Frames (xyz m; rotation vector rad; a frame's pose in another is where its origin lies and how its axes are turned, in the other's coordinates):
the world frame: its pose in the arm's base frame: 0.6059 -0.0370 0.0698 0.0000 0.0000 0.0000
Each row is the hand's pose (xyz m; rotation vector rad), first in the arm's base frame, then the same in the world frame.
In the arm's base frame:
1: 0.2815 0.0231 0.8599 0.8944 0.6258 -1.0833
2: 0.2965 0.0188 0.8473 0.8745 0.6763 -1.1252
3: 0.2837 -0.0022 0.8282 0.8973 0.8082 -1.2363
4: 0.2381 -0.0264 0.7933 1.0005 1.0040 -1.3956
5: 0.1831 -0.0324 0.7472 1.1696 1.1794 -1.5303
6: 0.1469 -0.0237 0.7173 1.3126 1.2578 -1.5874
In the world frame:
1: -0.3244 0.0601 0.7901 0.8944 0.6258 -1.0833
2: -0.3094 0.0558 0.7775 0.8745 0.6763 -1.1252
3: -0.3222 0.0348 0.7584 0.8973 0.8082 -1.2363
4: -0.3678 0.0106 0.7235 1.0005 1.0040 -1.3956
5: -0.4228 0.0046 0.6774 1.1696 1.1794 -1.5303
6: -0.4590 0.0133 0.6475 1.3126 1.2578 -1.5874

